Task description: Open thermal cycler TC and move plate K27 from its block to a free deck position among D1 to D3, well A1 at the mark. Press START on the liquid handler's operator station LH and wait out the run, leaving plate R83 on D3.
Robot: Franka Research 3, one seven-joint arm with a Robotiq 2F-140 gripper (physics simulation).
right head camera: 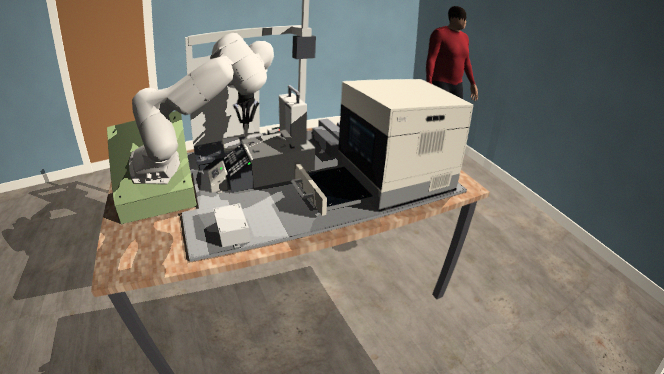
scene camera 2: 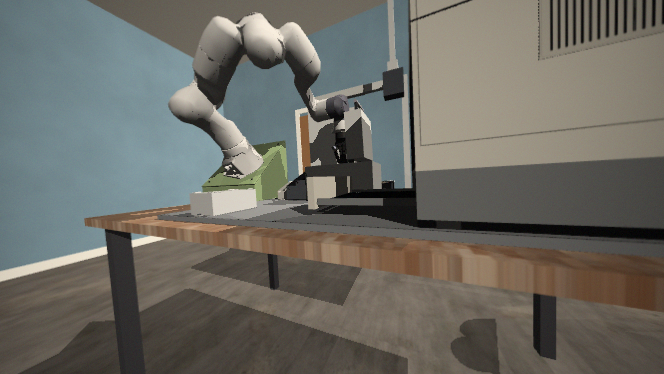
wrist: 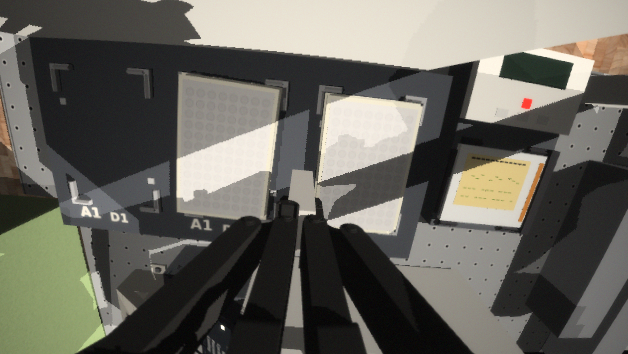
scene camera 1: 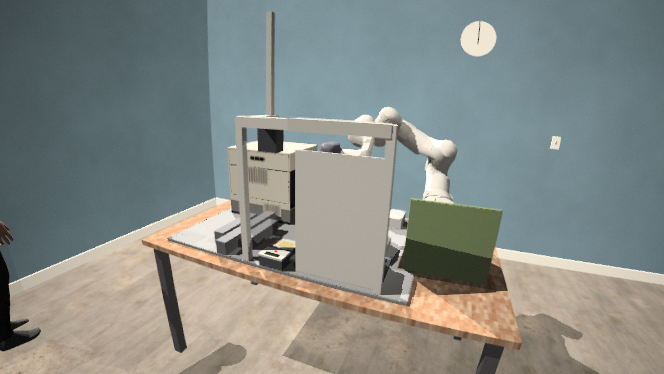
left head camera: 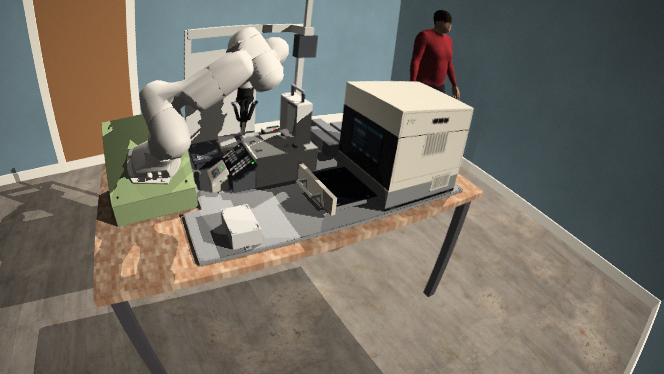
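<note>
My gripper [left head camera: 243, 132] [right head camera: 246, 131] [scene camera 2: 341, 159] [wrist: 301, 186] is shut and empty, pointing down above the dark deck [wrist: 110, 130]. In the wrist view its tips overlap the gap between two pale well plates. One plate [wrist: 227, 145] is on the middle position; its label is partly hidden by the fingers. The other plate [wrist: 369, 160] is on the right position. The left position, labelled D1, holds no plate. Neither K27 nor R83 can be read. A dark grey instrument [left head camera: 282, 162] [right head camera: 275, 162], seemingly the thermal cycler, carries an upright pale block [left head camera: 296, 117] [right head camera: 292, 117] with a handle, seemingly its raised lid.
A tilted keypad [left head camera: 240, 159] and a small panel [left head camera: 217, 176] have green lights. A device with a red light [wrist: 526, 103] [scene camera 1: 274, 256] stands beside the deck. A gantry with a tall panel [scene camera 1: 342, 220] stands behind. A beige cabinet [left head camera: 432, 150] has its drawer out. A person [left head camera: 434, 57] stands beyond.
</note>
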